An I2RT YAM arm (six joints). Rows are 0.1 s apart.
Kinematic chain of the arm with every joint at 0, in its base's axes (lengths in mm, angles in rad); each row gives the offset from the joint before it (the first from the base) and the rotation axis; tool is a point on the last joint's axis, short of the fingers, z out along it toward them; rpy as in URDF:
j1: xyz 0 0 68 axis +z
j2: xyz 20 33.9 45.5 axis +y
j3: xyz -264 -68.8 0 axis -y
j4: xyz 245 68.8 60 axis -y
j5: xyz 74 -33.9 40.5 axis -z
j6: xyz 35.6 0 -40.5 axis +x
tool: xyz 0 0 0 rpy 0 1.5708 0
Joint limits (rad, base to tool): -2.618..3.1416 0..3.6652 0..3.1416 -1.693..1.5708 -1.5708..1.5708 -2.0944..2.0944
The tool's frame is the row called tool.
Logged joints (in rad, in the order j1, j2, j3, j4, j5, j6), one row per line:
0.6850 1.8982 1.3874 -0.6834 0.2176 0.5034
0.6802 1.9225 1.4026 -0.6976 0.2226 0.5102
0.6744 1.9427 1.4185 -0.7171 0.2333 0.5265
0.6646 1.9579 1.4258 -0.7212 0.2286 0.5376
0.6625 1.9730 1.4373 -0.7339 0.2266 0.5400
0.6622 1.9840 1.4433 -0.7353 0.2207 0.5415
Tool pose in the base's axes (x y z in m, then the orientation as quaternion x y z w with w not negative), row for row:
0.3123 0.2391 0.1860 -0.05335 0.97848 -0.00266 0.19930
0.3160 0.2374 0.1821 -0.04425 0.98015 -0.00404 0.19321
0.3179 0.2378 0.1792 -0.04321 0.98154 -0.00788 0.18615
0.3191 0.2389 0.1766 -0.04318 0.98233 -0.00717 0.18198
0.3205 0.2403 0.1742 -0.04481 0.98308 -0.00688 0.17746
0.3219 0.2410 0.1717 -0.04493 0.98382 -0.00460 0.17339
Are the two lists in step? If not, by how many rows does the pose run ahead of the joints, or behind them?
The pose runs 2 rows ahead of the joints: the pose in row i belongs to the joints in row i + 2.
